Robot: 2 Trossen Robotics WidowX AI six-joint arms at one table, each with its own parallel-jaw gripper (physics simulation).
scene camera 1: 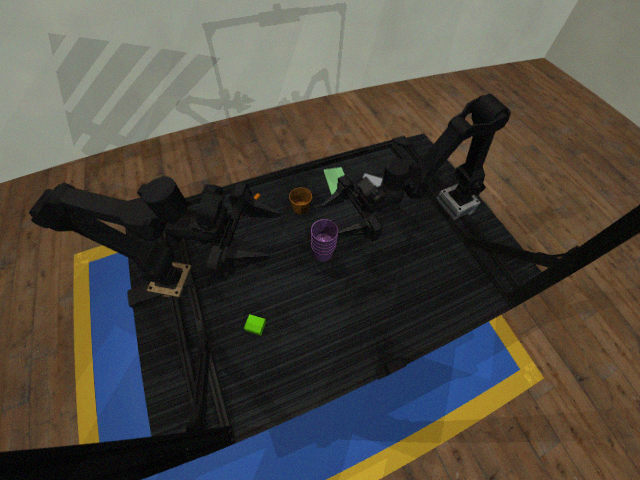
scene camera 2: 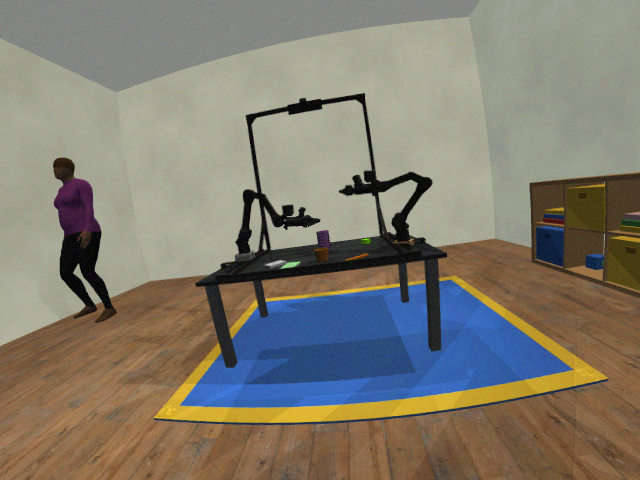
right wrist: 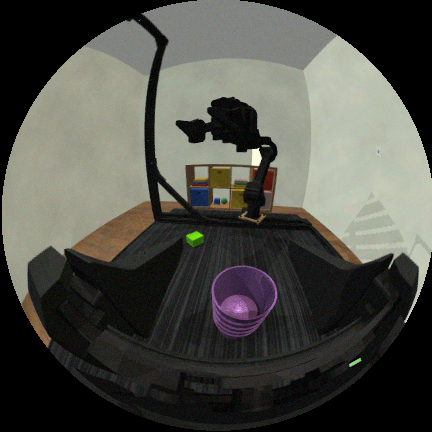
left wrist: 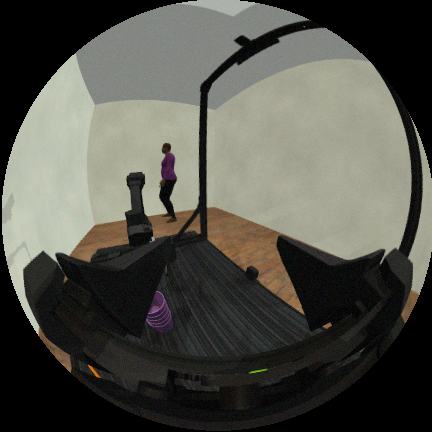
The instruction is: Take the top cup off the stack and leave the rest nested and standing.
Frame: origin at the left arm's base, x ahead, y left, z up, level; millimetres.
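Where they show: left gripper, fingertip midpoint: (scene camera 1: 275, 234) (scene camera 2: 342, 191) (right wrist: 189, 116) (left wrist: 224, 241); right gripper, fingertip midpoint: (scene camera 1: 329, 220) (scene camera 2: 320, 220) (right wrist: 237, 244); left arm's base, link origin: (scene camera 1: 169, 277) (scene camera 2: 403, 240) (right wrist: 252, 215); right arm's base, link origin: (scene camera 1: 460, 196) (scene camera 2: 244, 252).
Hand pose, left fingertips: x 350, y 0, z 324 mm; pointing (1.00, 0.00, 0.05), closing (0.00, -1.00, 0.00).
Note:
Things, the pixels of their top centre, and the offset from my left fingertips. Level surfaces: height alone.
- orange cup, top centre: (scene camera 1: 299, 196) (scene camera 2: 321, 248) dx -23, dy +331, dz -293 mm
- green block, top centre: (scene camera 1: 254, 323) (right wrist: 194, 235) (scene camera 2: 365, 239) dx -70, dy -87, dz -325 mm
- table, surface height: dz -353 mm
- pale green sheet, top centre: (scene camera 1: 336, 180) (scene camera 2: 290, 265) dx +86, dy +472, dz -343 mm
- whitish flat item, top centre: (scene camera 1: 369, 185) (scene camera 2: 275, 262) dx +208, dy +461, dz -338 mm
- orange stick, top centre: (scene camera 2: 356, 256) dx -204, dy +294, dz -343 mm
A stack of several nested purple cups (scene camera 1: 324, 242) (scene camera 2: 323, 239) (left wrist: 160, 316) (right wrist: 239, 325) stands upright, open side up, near the middle of the table. My right gripper (scene camera 1: 331, 218) (scene camera 2: 318, 221) (right wrist: 237, 244) is open and empty, above the level of the stack and close to it; in its wrist view the stack's mouth shows between and below the fingers. My left gripper (scene camera 1: 273, 234) (scene camera 2: 341, 191) (left wrist: 224, 241) is open and empty, high above the table and apart from the stack. In the left wrist view a finger hides part of the stack's left side.
An orange cup (scene camera 1: 300, 200) (scene camera 2: 321, 254) stands near the stack. A green block (scene camera 1: 254, 324) (scene camera 2: 366, 240) (right wrist: 195, 239) lies on the table (scene camera 1: 330, 330). A pale green sheet (scene camera 1: 333, 177) (scene camera 2: 290, 265), a whitish flat item (scene camera 2: 275, 264) and an orange stick (scene camera 2: 356, 256) lie near one edge.

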